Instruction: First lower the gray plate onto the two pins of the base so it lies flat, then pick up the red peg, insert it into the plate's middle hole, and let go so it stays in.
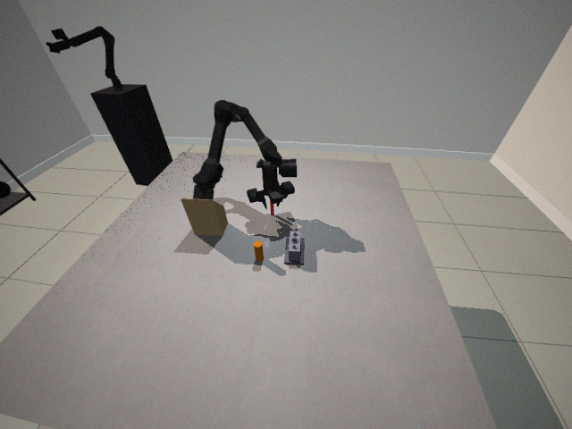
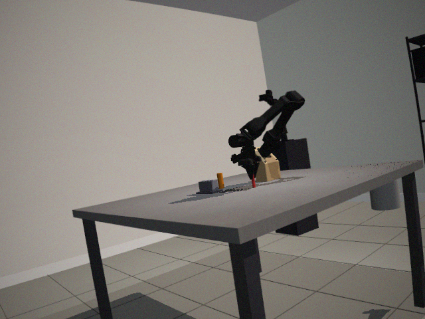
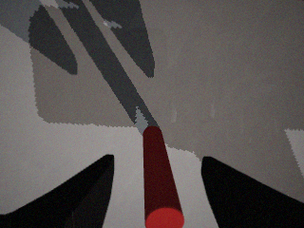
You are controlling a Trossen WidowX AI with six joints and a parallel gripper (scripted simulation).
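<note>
Right now the gray plate is 14 cm ahead of my gripper tip and 18 cm to the right of it. The rest, counted from my gripper tip: orange cylinder: 2 cm ahead, 24 cm to the right; then red peg: right at my gripper tip.
</note>
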